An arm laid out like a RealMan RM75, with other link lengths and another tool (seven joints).
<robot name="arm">
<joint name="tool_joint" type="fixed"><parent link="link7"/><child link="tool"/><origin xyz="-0.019 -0.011 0.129" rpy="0 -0.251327 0.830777"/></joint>
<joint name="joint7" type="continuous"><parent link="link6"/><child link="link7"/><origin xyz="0 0 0.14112"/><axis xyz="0 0 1"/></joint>
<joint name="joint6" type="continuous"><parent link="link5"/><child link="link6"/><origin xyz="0 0 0"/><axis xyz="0 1 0"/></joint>
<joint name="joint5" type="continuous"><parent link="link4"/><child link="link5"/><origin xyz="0 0 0.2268"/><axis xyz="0 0 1"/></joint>
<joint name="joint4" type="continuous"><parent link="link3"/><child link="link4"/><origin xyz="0 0 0"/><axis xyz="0 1 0"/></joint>
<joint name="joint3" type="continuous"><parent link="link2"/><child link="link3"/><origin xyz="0 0 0.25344"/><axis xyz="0 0 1"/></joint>
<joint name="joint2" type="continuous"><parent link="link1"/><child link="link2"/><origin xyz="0 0 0"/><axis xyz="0 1 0"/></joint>
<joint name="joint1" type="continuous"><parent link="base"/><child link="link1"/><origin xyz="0 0 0.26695"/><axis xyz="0 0 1"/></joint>
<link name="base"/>
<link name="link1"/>
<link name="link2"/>
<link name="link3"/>
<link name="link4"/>
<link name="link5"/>
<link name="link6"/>
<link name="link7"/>
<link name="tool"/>
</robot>
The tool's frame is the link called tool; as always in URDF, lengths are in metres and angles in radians. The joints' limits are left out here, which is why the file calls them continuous.
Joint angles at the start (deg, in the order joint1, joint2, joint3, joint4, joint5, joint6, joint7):
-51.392 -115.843 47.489 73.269 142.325 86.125 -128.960
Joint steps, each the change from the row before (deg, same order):
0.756 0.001 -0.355 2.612 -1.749 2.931 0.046
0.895 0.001 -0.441 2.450 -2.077 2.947 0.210
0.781 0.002 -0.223 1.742 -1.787 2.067 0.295
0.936 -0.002 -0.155 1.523 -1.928 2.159 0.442
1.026 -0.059 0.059 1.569 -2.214 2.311 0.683
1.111 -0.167 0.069 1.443 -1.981 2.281 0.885
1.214 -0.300 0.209 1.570 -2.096 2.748 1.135
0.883 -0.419 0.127 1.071 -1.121 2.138 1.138
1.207 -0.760 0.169 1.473 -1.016 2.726 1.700
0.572 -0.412 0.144 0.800 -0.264 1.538 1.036
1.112 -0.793 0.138 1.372 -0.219 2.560 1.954
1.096 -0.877 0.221 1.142 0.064 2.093 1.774
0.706 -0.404 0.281 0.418 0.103 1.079 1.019
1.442 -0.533 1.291 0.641 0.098 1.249 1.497
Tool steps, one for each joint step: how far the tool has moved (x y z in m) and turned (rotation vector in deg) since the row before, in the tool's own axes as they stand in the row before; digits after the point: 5 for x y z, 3 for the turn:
0.00596 0.00396 -0.01080 -0.365 1.615 0.803
0.00614 0.00543 -0.01055 -0.450 1.841 0.863
0.00510 0.00467 -0.00745 -0.298 1.492 0.825
0.00482 0.00692 -0.00665 -0.596 1.577 0.920
0.00673 0.00856 -0.00639 -0.747 1.838 1.428
0.00589 0.00999 -0.00530 -0.879 1.677 1.532
0.00768 0.01296 -0.00505 -1.275 1.909 2.055
0.00529 0.01115 -0.00237 -1.161 1.250 1.700
0.00629 0.01521 -0.00207 -1.508 1.387 2.304
0.00315 0.00838 -0.00073 -0.922 0.552 1.428
0.00426 0.01476 -0.00101 -1.498 0.809 2.321
0.00388 0.01367 0.00047 -1.387 0.682 1.863
0.00156 0.00841 0.00092 -0.955 0.349 0.933
0.00277 0.01415 0.00308 -1.744 0.434 1.601

